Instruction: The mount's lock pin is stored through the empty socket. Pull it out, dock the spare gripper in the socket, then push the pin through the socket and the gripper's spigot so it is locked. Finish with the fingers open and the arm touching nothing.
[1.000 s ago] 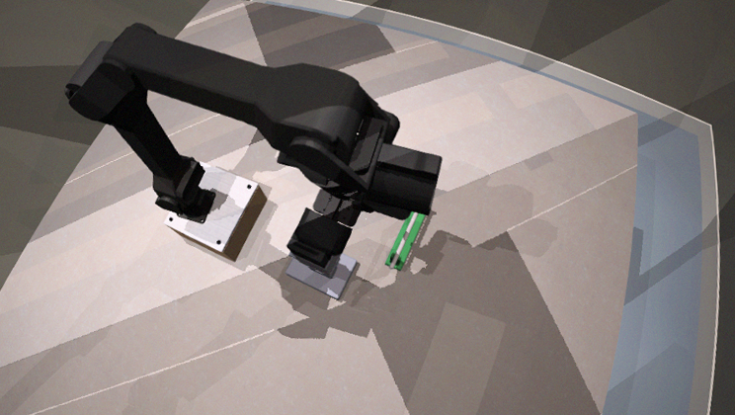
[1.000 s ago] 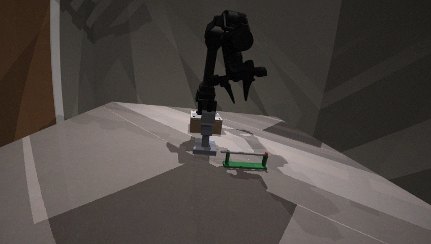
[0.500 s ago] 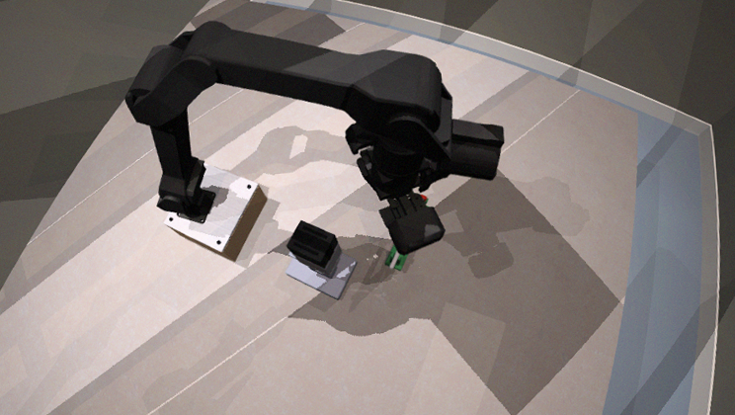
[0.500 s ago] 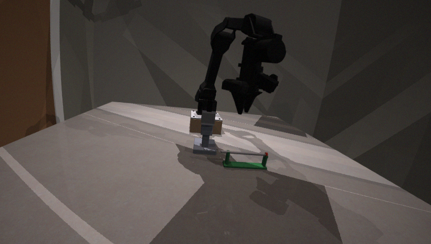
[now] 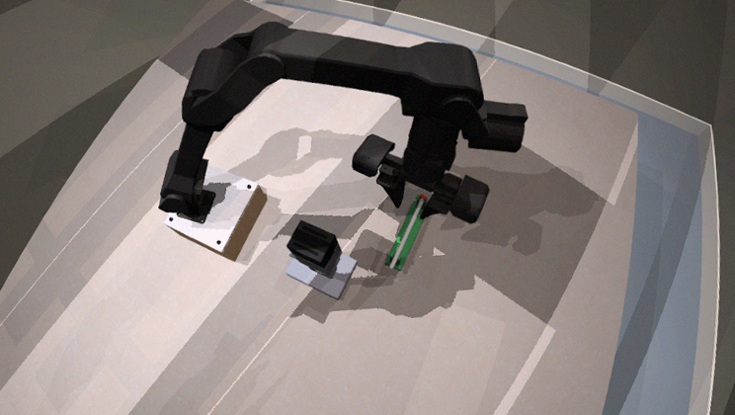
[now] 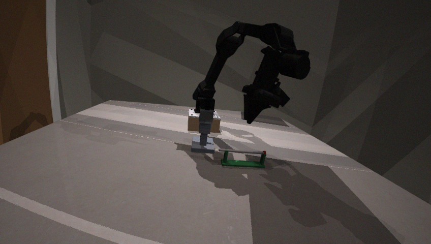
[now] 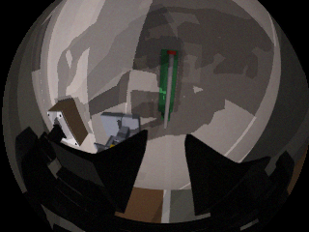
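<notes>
My gripper tip is now 120 mm above the green cradle and 10 mm to the right of it. From my gripper tip the other things lie so: grey mount 130 mm behind, 90 mm to the right, 90 mm below; spare gripper 120 mm behind, 90 mm to the right, 10 mm below.
</notes>
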